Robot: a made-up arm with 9 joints. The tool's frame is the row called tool.
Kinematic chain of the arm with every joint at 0, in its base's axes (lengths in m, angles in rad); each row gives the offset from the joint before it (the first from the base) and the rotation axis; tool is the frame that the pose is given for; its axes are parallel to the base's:
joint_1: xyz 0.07 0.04 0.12 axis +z
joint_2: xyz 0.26 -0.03 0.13 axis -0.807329 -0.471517 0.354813
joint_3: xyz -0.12 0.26 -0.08 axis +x
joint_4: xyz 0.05 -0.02 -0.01 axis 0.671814 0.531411 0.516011
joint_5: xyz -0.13 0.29 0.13 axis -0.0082 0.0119 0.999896
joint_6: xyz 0 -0.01 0.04 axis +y
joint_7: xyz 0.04 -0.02 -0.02 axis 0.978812 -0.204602 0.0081
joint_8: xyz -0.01 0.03 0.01 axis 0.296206 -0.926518 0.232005
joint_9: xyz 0.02 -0.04 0 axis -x
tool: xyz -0.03 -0.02 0
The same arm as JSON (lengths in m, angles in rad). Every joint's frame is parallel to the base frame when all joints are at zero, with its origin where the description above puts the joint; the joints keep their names.
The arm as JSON. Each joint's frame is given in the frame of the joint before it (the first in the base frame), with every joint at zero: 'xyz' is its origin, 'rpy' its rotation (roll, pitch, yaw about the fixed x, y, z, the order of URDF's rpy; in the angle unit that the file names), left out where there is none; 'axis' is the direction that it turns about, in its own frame. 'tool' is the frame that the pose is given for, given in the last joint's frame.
{
  "units": {
    "length": "m",
    "angle": "rad"
  },
  "joints": [
    {
      "name": "joint_1",
      "type": "revolute",
      "origin": {
        "xyz": [
          0.07,
          0.04,
          0.12
        ]
      },
      "axis": "+z"
    },
    {
      "name": "joint_2",
      "type": "revolute",
      "origin": {
        "xyz": [
          0.26,
          -0.03,
          0.13
        ]
      },
      "axis": [
        -0.807329,
        -0.471517,
        0.354813
      ]
    },
    {
      "name": "joint_3",
      "type": "revolute",
      "origin": {
        "xyz": [
          -0.12,
          0.26,
          -0.08
        ]
      },
      "axis": "+x"
    },
    {
      "name": "joint_4",
      "type": "revolute",
      "origin": {
        "xyz": [
          0.05,
          -0.02,
          -0.01
        ]
      },
      "axis": [
        0.671814,
        0.531411,
        0.516011
      ]
    },
    {
      "name": "joint_5",
      "type": "revolute",
      "origin": {
        "xyz": [
          -0.13,
          0.29,
          0.13
        ]
      },
      "axis": [
        -0.0082,
        0.0119,
        0.999896
      ]
    },
    {
      "name": "joint_6",
      "type": "revolute",
      "origin": {
        "xyz": [
          0.0,
          -0.01,
          0.04
        ]
      },
      "axis": "+y"
    },
    {
      "name": "joint_7",
      "type": "revolute",
      "origin": {
        "xyz": [
          0.04,
          -0.02,
          -0.02
        ]
      },
      "axis": [
        0.978812,
        -0.204602,
        0.0081
      ]
    },
    {
      "name": "joint_8",
      "type": "revolute",
      "origin": {
        "xyz": [
          -0.01,
          0.03,
          0.01
        ]
      },
      "axis": [
        0.296206,
        -0.926518,
        0.232005
      ]
    },
    {
      "name": "joint_9",
      "type": "revolute",
      "origin": {
        "xyz": [
          0.02,
          -0.04,
          0.0
        ]
      },
      "axis": "-x"
    }
  ],
  "tool": {
    "origin": {
      "xyz": [
        -0.03,
        -0.02,
        0.0
      ]
    }
  }
}

